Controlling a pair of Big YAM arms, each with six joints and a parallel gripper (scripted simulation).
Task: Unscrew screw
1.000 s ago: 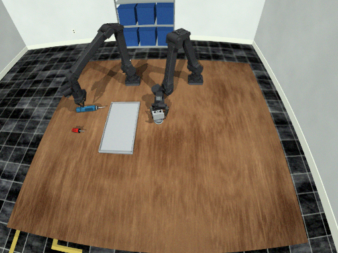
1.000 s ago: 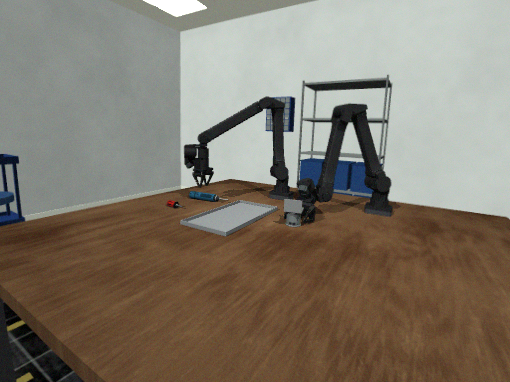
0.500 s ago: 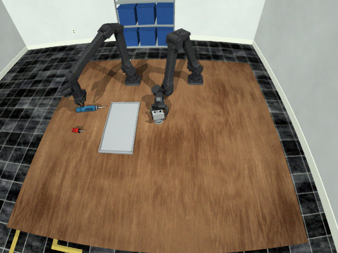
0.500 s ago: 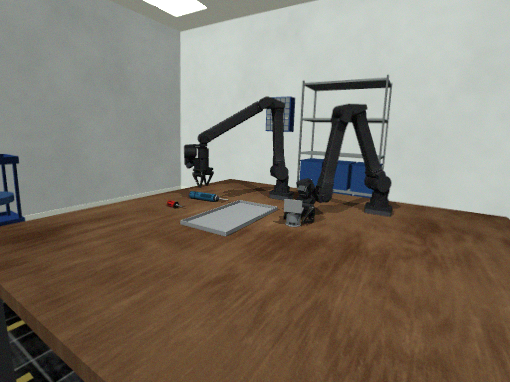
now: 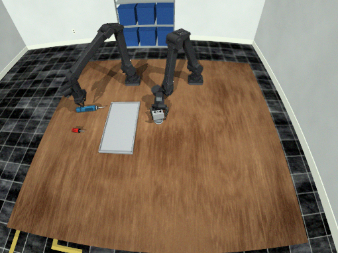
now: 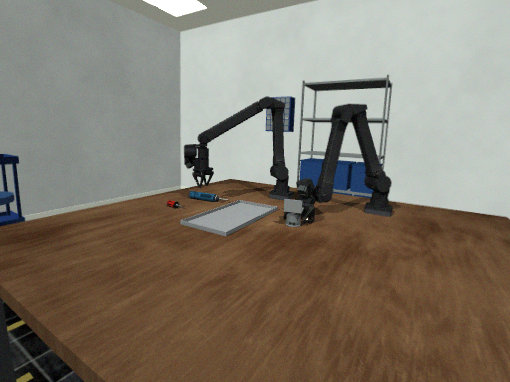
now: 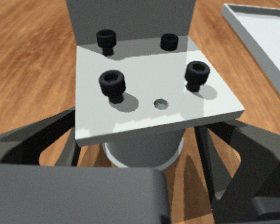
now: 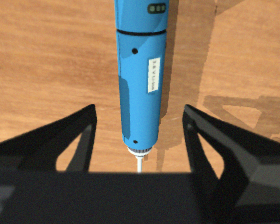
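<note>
My left gripper is now 50 mm below the grey bracket. Also, from my left hand: screw (50 mm above, 20 mm behind, 10 mm to the left); then flat grey tray (260 mm to the right, 40 mm ahead, 20 mm below); then small red-handled tool (570 mm to the right, 90 mm ahead, 10 mm below).
</note>
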